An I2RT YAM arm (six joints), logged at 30 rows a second.
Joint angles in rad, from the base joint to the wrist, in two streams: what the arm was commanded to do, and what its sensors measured. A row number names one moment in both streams.
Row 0, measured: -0.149 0.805 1.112 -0.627 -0.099 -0.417
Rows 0 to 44, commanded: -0.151 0.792 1.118 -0.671 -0.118 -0.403; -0.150 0.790 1.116 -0.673 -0.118 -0.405; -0.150 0.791 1.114 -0.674 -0.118 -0.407; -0.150 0.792 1.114 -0.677 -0.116 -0.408; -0.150 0.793 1.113 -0.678 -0.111 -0.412; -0.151 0.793 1.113 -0.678 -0.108 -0.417; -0.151 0.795 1.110 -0.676 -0.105 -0.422; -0.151 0.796 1.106 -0.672 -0.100 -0.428; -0.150 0.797 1.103 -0.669 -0.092 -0.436; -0.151 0.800 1.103 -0.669 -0.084 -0.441; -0.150 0.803 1.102 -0.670 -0.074 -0.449; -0.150 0.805 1.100 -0.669 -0.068 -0.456; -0.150 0.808 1.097 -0.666 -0.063 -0.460; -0.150 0.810 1.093 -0.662 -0.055 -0.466; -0.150 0.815 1.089 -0.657 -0.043 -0.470; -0.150 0.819 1.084 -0.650 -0.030 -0.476; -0.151 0.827 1.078 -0.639 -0.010 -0.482; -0.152 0.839 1.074 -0.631 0.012 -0.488; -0.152 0.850 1.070 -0.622 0.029 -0.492; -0.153 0.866 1.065 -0.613 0.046 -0.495; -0.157 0.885 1.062 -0.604 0.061 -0.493; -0.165 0.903 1.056 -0.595 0.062 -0.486; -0.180 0.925 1.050 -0.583 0.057 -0.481; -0.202 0.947 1.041 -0.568 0.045 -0.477; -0.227 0.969 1.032 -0.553 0.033 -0.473; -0.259 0.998 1.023 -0.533 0.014 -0.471; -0.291 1.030 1.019 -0.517 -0.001 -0.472; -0.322 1.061 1.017 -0.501 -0.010 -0.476; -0.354 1.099 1.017 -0.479 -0.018 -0.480; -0.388 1.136 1.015 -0.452 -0.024 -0.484; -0.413 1.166 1.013 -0.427 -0.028 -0.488; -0.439 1.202 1.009 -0.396 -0.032 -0.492; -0.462 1.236 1.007 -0.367 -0.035 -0.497; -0.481 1.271 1.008 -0.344 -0.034 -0.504; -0.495 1.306 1.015 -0.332 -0.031 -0.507; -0.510 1.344 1.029 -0.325 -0.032 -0.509; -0.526 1.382 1.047 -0.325 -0.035 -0.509; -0.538 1.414 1.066 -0.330 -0.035 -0.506; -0.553 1.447 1.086 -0.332 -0.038 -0.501; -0.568 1.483 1.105 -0.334 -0.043 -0.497; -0.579 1.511 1.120 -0.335 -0.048 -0.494; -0.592 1.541 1.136 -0.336 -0.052 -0.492; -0.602 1.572 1.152 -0.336 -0.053 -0.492; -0.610 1.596 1.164 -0.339 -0.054 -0.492; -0.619 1.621 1.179 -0.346 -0.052 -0.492
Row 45, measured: -0.598 1.588 1.125 -0.356 -0.027 -0.490
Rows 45 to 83, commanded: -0.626 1.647 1.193 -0.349 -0.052 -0.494; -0.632 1.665 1.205 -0.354 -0.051 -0.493; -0.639 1.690 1.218 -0.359 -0.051 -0.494; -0.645 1.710 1.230 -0.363 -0.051 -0.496; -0.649 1.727 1.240 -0.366 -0.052 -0.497; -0.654 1.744 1.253 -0.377 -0.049 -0.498; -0.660 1.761 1.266 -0.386 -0.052 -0.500; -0.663 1.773 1.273 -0.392 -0.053 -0.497; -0.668 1.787 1.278 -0.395 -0.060 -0.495; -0.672 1.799 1.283 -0.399 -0.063 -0.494; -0.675 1.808 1.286 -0.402 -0.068 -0.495; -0.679 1.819 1.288 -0.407 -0.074 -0.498; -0.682 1.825 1.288 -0.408 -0.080 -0.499; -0.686 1.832 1.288 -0.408 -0.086 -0.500; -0.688 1.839 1.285 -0.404 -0.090 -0.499; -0.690 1.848 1.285 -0.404 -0.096 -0.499; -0.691 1.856 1.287 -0.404 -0.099 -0.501; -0.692 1.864 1.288 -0.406 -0.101 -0.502; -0.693 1.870 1.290 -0.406 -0.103 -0.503; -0.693 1.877 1.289 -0.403 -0.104 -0.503; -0.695 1.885 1.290 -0.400 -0.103 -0.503; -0.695 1.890 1.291 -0.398 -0.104 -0.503; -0.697 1.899 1.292 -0.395 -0.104 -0.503; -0.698 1.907 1.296 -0.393 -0.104 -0.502; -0.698 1.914 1.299 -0.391 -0.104 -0.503; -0.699 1.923 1.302 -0.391 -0.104 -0.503; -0.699 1.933 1.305 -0.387 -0.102 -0.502; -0.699 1.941 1.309 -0.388 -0.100 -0.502; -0.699 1.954 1.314 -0.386 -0.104 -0.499; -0.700 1.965 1.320 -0.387 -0.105 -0.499; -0.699 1.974 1.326 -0.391 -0.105 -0.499; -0.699 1.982 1.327 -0.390 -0.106 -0.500; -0.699 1.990 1.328 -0.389 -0.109 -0.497; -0.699 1.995 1.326 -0.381 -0.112 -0.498; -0.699 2.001 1.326 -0.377 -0.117 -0.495; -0.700 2.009 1.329 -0.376 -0.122 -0.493; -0.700 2.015 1.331 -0.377 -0.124 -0.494; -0.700 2.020 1.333 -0.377 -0.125 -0.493; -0.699 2.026 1.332 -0.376 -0.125 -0.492
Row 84, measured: -0.695 1.999 1.310 -0.373 -0.102 -0.489
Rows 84 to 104, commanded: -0.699 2.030 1.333 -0.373 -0.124 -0.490; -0.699 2.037 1.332 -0.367 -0.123 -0.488; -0.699 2.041 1.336 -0.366 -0.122 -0.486; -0.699 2.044 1.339 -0.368 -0.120 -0.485; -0.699 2.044 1.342 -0.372 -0.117 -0.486; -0.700 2.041 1.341 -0.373 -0.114 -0.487; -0.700 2.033 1.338 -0.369 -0.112 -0.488; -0.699 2.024 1.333 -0.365 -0.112 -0.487; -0.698 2.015 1.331 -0.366 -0.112 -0.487; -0.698 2.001 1.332 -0.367 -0.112 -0.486; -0.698 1.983 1.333 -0.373 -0.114 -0.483; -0.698 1.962 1.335 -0.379 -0.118 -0.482; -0.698 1.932 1.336 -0.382 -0.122 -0.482; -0.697 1.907 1.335 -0.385 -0.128 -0.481; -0.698 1.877 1.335 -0.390 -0.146 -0.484; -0.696 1.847 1.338 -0.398 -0.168 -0.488; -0.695 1.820 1.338 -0.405 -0.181 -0.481; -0.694 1.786 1.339 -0.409 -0.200 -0.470; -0.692 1.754 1.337 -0.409 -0.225 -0.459; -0.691 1.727 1.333 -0.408 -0.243 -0.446; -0.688 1.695 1.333 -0.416 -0.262 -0.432
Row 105, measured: -0.693 1.790 1.325 -0.395 -0.175 -0.464
